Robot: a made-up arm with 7 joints.
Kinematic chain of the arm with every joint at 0, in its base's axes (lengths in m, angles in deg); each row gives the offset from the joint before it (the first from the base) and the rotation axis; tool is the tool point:
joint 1: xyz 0 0 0.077 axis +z
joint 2: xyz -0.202 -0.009 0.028 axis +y
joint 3: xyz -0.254 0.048 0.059 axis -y
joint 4: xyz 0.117 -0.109 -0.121 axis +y
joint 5: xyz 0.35 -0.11 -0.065 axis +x
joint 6: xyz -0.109 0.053 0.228 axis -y
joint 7: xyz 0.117 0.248 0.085 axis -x
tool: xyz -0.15 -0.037 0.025
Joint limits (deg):
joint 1: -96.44..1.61
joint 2: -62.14..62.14
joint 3: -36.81..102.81
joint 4: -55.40..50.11
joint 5: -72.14..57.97
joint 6: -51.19..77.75
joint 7: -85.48..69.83
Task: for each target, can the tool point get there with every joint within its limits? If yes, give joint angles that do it. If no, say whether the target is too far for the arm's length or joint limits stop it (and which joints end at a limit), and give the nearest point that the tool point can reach.
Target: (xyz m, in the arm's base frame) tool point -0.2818 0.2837 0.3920
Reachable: yes | joints -6.54 -22.75 86.20 17.49 -52.25 14.77 13.62
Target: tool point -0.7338 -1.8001 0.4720
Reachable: no: too far | nearest point -0.7744 -0.3560 0.4720 | short by 1.445 m
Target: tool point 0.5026 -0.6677 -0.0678
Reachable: no: joint limits stop it (at a limit: joint 2, joint 4, joint 5) | nearest point 0.2503 -0.3326 0.0767 | short by 0.444 m
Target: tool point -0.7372 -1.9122 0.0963
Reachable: no: too far | nearest point -0.7809 -0.3561 0.0963 | short by 1.557 m
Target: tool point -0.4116 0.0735 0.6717
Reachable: yes | joints -19.22 5.48 64.28 10.00 25.58 -18.86 53.68
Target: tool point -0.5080 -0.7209 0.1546
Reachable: no: joint limits stop it (at a limit: joint 1, joint 5) | nearest point -0.5185 -0.3488 0.1546 | short by 0.372 m
